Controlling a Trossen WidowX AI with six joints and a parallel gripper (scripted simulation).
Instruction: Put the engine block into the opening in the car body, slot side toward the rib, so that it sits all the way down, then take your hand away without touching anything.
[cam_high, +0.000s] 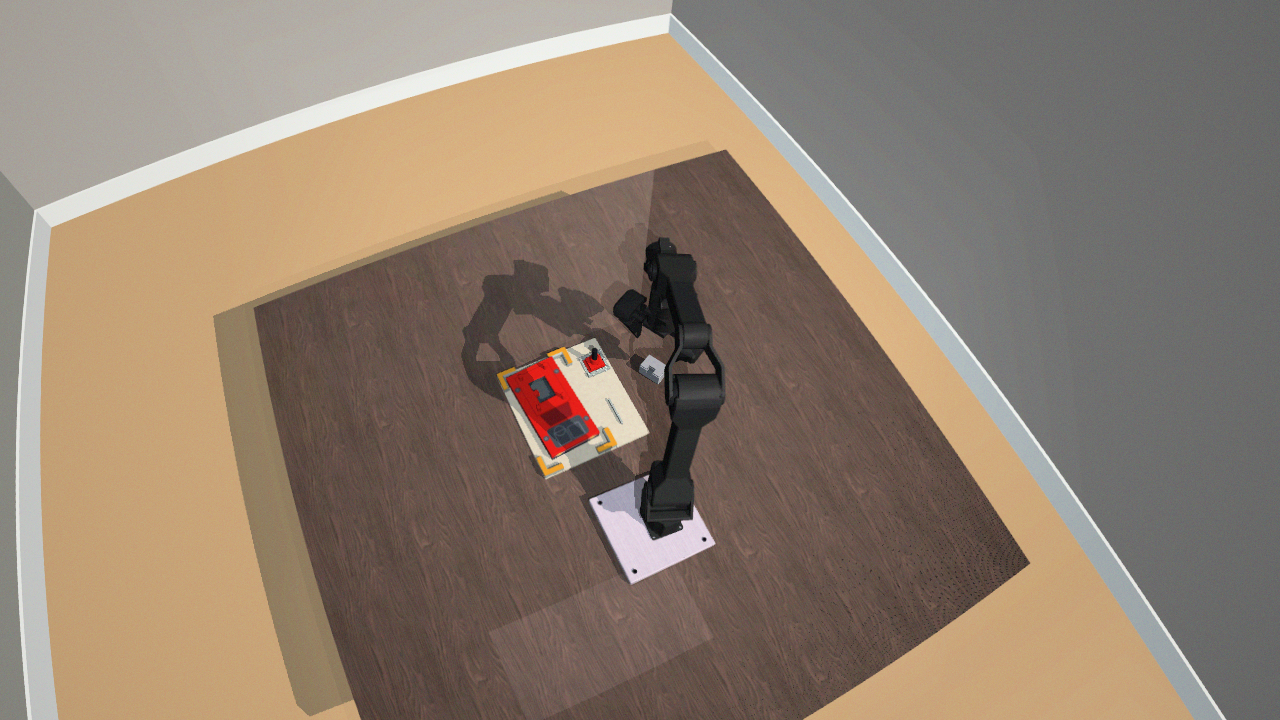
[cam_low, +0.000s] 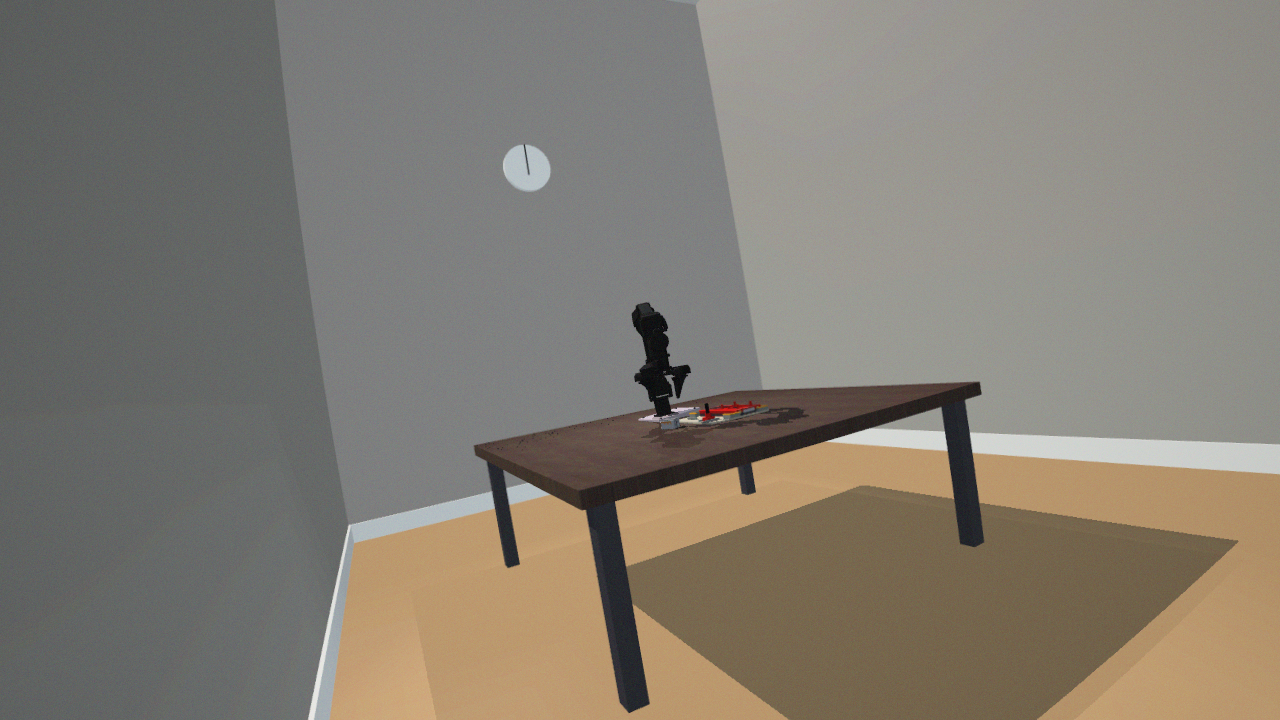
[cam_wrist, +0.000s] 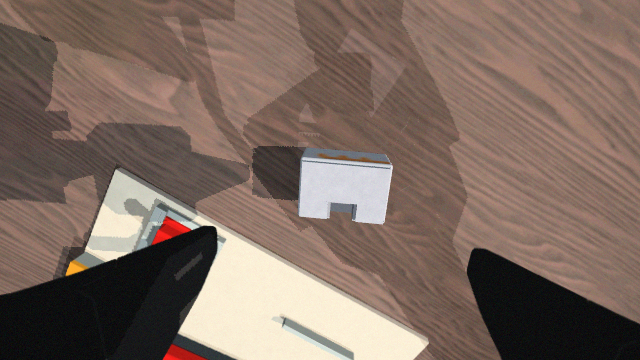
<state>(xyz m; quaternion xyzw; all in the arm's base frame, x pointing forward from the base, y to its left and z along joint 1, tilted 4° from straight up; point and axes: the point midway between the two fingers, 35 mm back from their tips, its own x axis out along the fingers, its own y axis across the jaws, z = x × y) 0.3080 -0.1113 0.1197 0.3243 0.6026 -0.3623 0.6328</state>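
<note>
Now: gripper tip 1 cm to the right of the engine block and 7 cm above it. Also, from my gripper tip: dark post (6 cm ahead, 11 cm to the left, 6 cm below).
</note>
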